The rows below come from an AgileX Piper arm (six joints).
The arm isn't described. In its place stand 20 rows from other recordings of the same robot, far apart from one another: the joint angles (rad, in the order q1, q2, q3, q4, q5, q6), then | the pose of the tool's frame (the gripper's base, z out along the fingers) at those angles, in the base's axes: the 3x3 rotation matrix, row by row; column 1 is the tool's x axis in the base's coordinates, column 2 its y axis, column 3 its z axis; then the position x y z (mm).
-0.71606 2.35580 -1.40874 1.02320 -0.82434 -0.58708 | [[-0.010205 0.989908 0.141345], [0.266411 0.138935 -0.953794], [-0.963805 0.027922 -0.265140]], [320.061 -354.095 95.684]
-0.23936 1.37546 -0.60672 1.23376 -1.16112 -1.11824 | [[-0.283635 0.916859 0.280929], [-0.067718 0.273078 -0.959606], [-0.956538 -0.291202 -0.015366]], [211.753 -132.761 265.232]
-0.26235 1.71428 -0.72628 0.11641 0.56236 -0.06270 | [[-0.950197 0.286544 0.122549], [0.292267 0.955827 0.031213], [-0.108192 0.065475 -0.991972]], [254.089 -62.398 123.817]
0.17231 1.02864 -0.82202 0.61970 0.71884 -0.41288 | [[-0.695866 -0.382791 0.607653], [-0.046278 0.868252 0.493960], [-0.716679 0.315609 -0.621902]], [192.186 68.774 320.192]
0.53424 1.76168 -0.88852 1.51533 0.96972 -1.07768 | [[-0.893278 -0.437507 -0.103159], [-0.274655 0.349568 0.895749], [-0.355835 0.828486 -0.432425]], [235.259 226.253 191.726]
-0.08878 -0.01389 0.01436 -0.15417 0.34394 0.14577 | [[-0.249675 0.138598 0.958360], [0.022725 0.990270 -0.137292], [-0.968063 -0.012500 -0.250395]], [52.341 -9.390 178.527]
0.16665 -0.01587 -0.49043 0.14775 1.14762 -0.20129 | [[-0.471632 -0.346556 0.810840], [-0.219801 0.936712 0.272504], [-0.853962 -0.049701 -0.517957]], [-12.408 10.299 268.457]
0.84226 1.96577 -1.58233 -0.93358 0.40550 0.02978 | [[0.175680 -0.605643 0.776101], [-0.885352 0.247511 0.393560], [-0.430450 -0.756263 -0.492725]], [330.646 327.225 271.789]
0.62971 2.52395 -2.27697 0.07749 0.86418 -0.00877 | [[-0.714600 -0.583479 0.385876], [-0.469340 0.808941 0.354026], [-0.518717 0.071880 -0.851919]], [442.159 328.818 159.347]
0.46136 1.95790 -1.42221 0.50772 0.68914 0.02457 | [[-0.946620 -0.177038 0.269384], [-0.027710 0.877284 0.479172], [-0.321157 0.446129 -0.835360]], [362.861 211.812 204.994]
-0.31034 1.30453 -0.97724 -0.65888 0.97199 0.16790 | [[-0.939457 0.263534 0.219020], [0.082742 0.794713 -0.601319], [-0.332526 -0.546791 -0.768405]], [221.549 -119.379 297.415]
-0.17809 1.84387 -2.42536 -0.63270 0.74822 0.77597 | [[0.180385 0.528646 0.829455], [0.227148 0.798104 -0.558063], [-0.957008 0.289075 0.023886]], [367.256 -103.302 559.402]
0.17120 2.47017 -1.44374 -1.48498 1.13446 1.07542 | [[-0.940211 0.042515 0.337929], [-0.289158 0.424645 -0.857942], [-0.179975 -0.904361 -0.386962]], [435.660 -8.067 43.833]
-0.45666 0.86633 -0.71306 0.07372 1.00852 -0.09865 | [[-0.811871 0.365937 0.454924], [0.332968 0.930265 -0.154074], [-0.479582 0.026387 -0.877100]], [129.524 -57.317 288.753]
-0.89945 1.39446 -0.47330 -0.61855 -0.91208 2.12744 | [[0.408385 -0.045527 0.911674], [0.899441 -0.150239 -0.410408], [0.155653 0.987601 -0.020407]], [190.731 -173.000 235.008]
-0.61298 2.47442 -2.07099 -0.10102 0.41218 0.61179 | [[-0.174271 0.790124 0.587651], [0.728690 0.504872 -0.462726], [-0.662299 0.347576 -0.663740]], [454.998 -324.524 149.920]
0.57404 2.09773 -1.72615 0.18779 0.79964 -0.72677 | [[-0.280039 -0.903991 0.323075], [-0.842678 0.392692 0.368357], [-0.459860 -0.169094 -0.871743]], [383.961 262.810 219.098]
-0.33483 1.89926 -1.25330 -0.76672 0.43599 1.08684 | [[-0.503588 0.720093 0.477352], [0.540370 0.693641 -0.476300], [-0.674092 0.018088 -0.738426]], [375.816 -158.988 196.360]
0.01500 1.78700 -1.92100 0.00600 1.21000 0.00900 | [[-0.835417 -0.008797 0.549546], [-0.001413 0.999903 0.013858], [-0.549615 0.010801 -0.835348]], [388.087 6.333 390.990]
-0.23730 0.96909 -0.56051 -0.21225 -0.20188 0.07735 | [[-0.144406 0.176814 0.973593], [-0.099055 0.976381 -0.192013], [-0.984548 -0.124167 -0.123481]], [202.160 -44.939 308.079]
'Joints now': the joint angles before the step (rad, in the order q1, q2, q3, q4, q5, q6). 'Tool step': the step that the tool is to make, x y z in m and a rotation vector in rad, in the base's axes. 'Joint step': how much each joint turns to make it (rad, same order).
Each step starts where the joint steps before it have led.
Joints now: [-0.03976 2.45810 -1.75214 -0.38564 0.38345 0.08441]
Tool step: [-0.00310 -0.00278 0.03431 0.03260 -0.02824 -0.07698]
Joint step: [-0.00324 -0.07702 0.00872 0.01258 0.05435 0.06135]
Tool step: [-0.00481 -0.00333 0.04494 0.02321 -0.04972 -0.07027]
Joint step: [-0.00372 -0.09435 0.00002 0.00226 0.05929 0.05836]
